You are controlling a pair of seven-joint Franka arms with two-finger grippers.
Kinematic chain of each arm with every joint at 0, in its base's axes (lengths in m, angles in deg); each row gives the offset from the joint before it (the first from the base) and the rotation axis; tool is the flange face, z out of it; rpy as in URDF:
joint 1: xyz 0 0 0.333 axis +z
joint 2: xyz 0 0 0 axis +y
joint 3: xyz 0 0 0.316 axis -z
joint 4: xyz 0.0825 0 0 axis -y
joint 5: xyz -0.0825 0 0.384 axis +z
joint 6: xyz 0 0 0 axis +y
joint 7: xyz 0.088 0 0 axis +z
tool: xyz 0 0 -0.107 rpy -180 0 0
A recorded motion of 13 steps. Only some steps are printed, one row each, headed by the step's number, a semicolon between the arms.
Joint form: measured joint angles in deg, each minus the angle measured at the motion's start. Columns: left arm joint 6, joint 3, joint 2, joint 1, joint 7, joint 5, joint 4; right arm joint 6, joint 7, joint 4, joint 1, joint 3, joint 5, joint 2.
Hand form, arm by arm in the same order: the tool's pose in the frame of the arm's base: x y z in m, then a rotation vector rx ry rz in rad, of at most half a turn. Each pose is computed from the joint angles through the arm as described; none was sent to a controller.
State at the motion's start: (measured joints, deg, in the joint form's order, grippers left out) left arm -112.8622 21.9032 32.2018 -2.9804 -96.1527 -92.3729 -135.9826; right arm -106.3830 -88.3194 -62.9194 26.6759 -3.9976 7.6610 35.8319
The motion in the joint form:
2: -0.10 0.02 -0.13 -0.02 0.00 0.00 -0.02; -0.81 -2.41 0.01 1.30 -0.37 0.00 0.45
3: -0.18 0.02 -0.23 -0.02 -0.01 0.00 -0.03; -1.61 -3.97 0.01 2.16 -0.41 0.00 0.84
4: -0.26 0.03 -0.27 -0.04 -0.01 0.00 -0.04; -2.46 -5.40 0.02 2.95 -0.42 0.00 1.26
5: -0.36 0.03 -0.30 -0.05 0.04 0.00 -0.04; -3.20 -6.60 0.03 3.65 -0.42 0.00 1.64
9: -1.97 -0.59 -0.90 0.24 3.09 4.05 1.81; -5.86 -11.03 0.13 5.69 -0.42 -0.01 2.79
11: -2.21 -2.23 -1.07 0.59 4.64 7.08 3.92; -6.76 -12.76 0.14 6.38 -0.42 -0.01 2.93
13: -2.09 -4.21 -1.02 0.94 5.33 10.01 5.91; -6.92 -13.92 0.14 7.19 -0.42 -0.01 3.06
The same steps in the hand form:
2: 0.3617 -0.2639 0.1105 1.6772 -0.5072 0.0663; 0.6354 0.3942 0.4673 -2.5237 1.4915 0.1263
3: 0.3621 -0.2638 0.1110 1.6786 -0.5087 0.0680; 0.6312 0.4049 0.4637 -2.5095 1.5061 0.1283
4: 0.3621 -0.2638 0.1111 1.6798 -0.5097 0.0683; 0.6277 0.4146 0.4598 -2.4951 1.5197 0.1293
5: 0.3623 -0.2637 0.1112 1.6817 -0.5097 0.0683; 0.6244 0.4231 0.4562 -2.4834 1.5305 0.1304
9: 0.3805 -0.2576 0.1171 1.7188 -0.5515 0.0513; 0.6151 0.4480 0.4467 -2.4290 1.5780 0.1318
11: 0.4028 -0.2455 0.1218 1.7429 -0.5786 0.0655; 0.6112 0.4561 0.4466 -2.4046 1.5962 0.1314
13: 0.4239 -0.2298 0.1247 1.7647 -0.6088 0.0862; 0.6051 0.4649 0.4451 -2.4000 1.6045 0.1375

